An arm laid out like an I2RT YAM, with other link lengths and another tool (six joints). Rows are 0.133 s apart.
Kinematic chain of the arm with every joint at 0, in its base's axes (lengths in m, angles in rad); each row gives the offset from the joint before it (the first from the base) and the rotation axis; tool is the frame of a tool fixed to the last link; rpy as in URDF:
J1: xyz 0 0 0.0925 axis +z
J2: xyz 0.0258 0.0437 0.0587 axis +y
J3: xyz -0.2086 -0.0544 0 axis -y
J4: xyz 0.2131 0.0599 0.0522 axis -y
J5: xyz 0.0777 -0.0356 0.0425 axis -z
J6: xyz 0.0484 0 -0.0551 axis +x
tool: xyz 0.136 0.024 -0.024 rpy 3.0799 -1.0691 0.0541
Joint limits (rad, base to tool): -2.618..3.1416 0..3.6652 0..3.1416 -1.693..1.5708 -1.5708..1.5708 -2.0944..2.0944
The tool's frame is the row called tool.
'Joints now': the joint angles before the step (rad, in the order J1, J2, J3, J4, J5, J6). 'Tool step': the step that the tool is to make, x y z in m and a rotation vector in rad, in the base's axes. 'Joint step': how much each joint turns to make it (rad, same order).
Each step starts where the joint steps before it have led.
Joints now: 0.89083 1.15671 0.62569 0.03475 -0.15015 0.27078
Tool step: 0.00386 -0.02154 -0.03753 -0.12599 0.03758 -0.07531
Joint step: -0.00108 0.03077 -0.03100 -0.06022 0.08942 -0.00324
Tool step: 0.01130 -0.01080 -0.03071 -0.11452 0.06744 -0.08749
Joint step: -0.00669 0.13225 0.06103 -0.05940 0.07533 0.03539
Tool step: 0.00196 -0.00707 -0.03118 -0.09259 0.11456 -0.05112
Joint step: -0.01873 0.15574 0.08129 -0.07075 0.00130 0.04305
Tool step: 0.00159 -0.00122 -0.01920 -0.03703 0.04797 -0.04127
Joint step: 0.00082 0.09452 0.02948 0.00476 0.01540 0.04112
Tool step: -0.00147 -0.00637 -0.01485 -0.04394 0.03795 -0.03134
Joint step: -0.00076 0.05677 0.01710 -0.01942 0.01663 0.02568
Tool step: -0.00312 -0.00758 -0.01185 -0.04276 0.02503 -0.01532
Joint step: 0.00075 0.03655 0.00523 -0.01799 0.01565 0.00944
